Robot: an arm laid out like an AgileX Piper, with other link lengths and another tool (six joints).
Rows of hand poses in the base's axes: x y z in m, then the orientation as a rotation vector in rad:
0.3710 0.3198 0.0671 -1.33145 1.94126 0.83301
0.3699 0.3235 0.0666 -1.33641 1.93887 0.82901
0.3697 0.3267 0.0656 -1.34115 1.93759 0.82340
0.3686 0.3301 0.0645 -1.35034 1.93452 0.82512
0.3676 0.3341 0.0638 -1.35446 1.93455 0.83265
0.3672 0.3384 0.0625 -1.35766 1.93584 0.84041
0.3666 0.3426 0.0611 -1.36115 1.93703 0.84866
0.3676 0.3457 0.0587 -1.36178 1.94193 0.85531
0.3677 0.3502 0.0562 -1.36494 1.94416 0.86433
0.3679 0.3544 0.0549 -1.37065 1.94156 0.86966
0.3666 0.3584 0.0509 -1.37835 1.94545 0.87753
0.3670 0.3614 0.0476 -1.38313 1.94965 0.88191
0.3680 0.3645 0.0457 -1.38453 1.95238 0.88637
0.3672 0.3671 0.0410 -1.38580 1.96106 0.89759
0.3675 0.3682 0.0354 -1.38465 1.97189 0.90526
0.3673 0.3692 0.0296 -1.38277 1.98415 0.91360
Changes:
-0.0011 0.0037 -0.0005 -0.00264 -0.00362 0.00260
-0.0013 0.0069 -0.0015 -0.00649 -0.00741 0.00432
-0.0024 0.0103 -0.0026 -0.00827 -0.00784 0.01185
-0.0034 0.0143 -0.0033 -0.00697 -0.00312 0.01714
-0.0038 0.0186 -0.0046 -0.00586 0.00255 0.02163
-0.0044 0.0228 -0.0060 -0.00464 0.00847 0.02649
-0.0034 0.0259 -0.0084 -0.00485 0.01580 0.02814
-0.0033 0.0304 -0.0109 -0.00377 0.02287 0.03282
-0.0031 0.0346 -0.0122 -0.00274 0.02465 0.03899
-0.0044 0.0386 -0.0162 -0.00518 0.03258 0.04609
-0.0040 0.0416 -0.0195 -0.00790 0.03845 0.05000
-0.0030 0.0447 -0.0214 -0.00822 0.04306 0.05188
-0.0038 0.0473 -0.0261 -0.00902 0.05573 0.05473
-0.0035 0.0484 -0.0317 -0.01137 0.06760 0.05438
-0.0037 0.0494 -0.0375 -0.01393 0.08079 0.05351

